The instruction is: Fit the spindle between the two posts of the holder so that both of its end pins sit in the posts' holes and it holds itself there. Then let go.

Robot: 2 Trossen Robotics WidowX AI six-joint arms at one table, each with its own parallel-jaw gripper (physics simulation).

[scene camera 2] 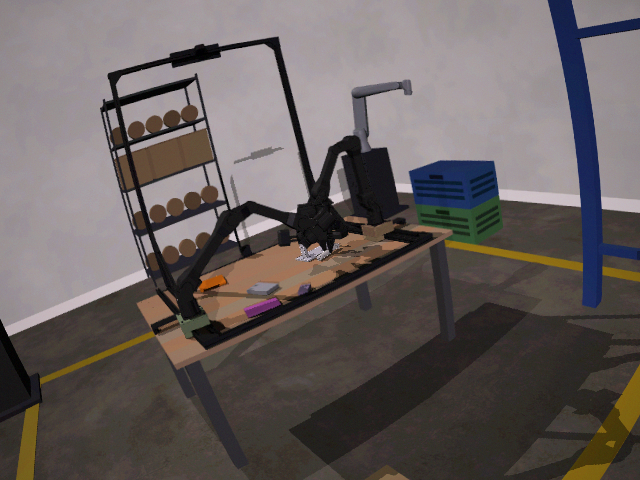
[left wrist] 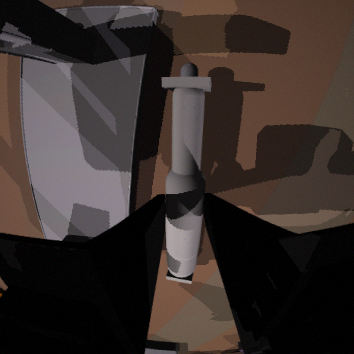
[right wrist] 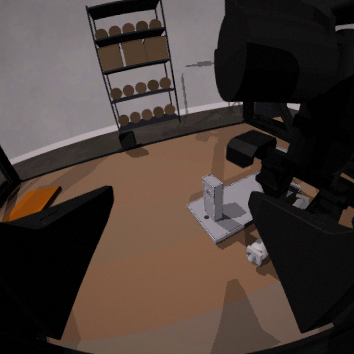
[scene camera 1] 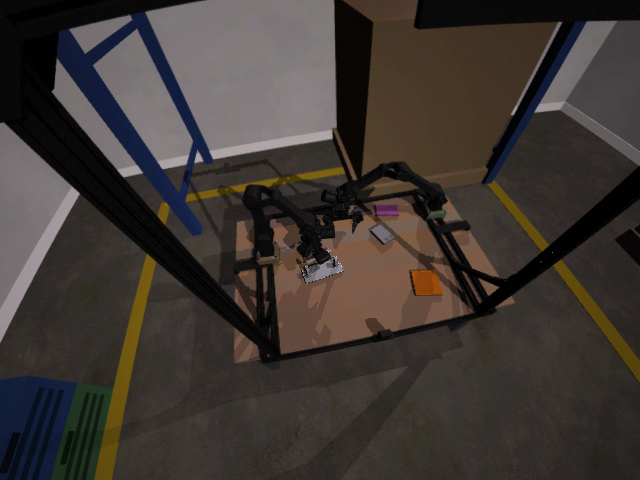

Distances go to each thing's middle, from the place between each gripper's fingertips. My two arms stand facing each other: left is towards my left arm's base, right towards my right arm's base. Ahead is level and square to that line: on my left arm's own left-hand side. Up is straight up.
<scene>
I see the grey spindle (left wrist: 184,184) 1 cm behind my right hand, 13 cm to the left of it and 12 cm below it. From my right hand the other things lie so: holder plate (left wrist: 80,122) (8 cm behind, 13 cm to the left, 13 cm below).
I see my left gripper 7 cm past the holder plate and 1 cm above it. Round my left hand: grey spindle right at my left hand.
</scene>
